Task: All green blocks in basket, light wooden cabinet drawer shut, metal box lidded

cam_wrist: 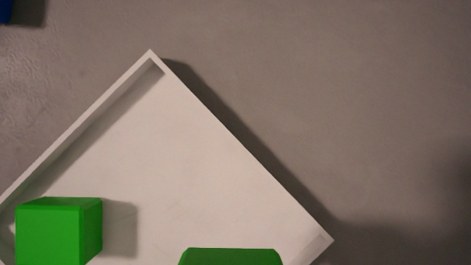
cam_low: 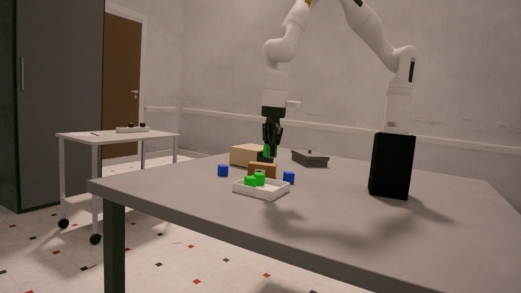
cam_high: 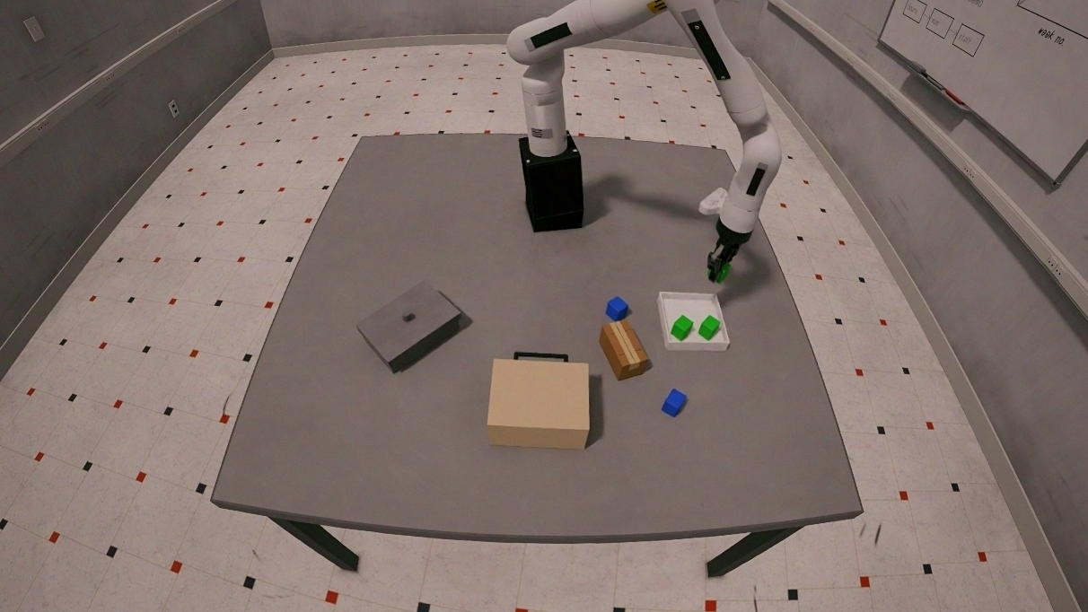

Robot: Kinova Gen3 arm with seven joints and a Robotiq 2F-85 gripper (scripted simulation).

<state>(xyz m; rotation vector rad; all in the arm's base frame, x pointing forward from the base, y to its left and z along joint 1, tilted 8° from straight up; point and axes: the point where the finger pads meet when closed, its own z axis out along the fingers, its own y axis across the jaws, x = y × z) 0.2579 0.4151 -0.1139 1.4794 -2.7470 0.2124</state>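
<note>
My hand is 4 cm short of the white basket, 3 cm to the left of it and 13 cm above it. The rest, counted from my hand: light wooden cabinet: 33 cm ahead, 32 cm to the right, 11 cm below; then brown cardboard box: 16 cm ahead, 18 cm to the right, 11 cm below; then drawer: 32 cm ahead, 32 cm to the right, 11 cm below.
</note>
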